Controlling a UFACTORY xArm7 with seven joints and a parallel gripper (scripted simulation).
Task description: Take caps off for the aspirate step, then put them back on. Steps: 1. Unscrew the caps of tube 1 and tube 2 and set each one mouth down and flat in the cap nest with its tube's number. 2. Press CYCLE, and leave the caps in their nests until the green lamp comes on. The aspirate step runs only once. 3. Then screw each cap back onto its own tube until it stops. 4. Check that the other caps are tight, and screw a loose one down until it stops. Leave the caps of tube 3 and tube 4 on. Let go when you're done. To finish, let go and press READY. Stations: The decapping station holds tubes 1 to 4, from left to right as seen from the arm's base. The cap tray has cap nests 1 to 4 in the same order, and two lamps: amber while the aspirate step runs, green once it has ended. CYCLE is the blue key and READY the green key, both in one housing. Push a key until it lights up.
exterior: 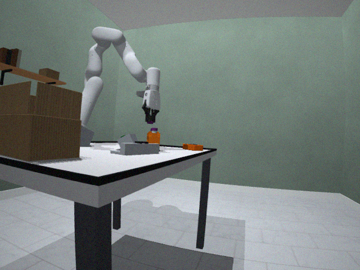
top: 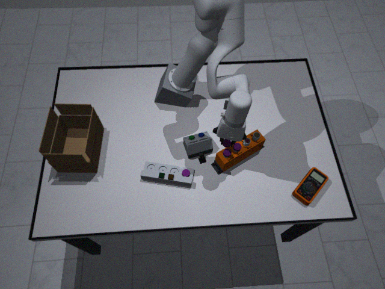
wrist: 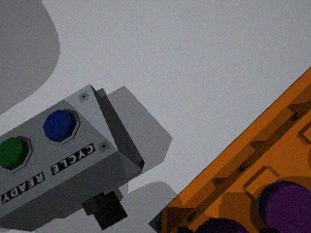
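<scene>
Now: hand 110 mm above the blue key, 100 mm to the left of it and 80 mm past it. Round my hand: tube 1 (130 mm to the left, 60 mm below, 60 mm behind); then purple cap (20 mm below); then grey key housing (120 mm to the right, 120 mm below, 60 mm behind).
</scene>
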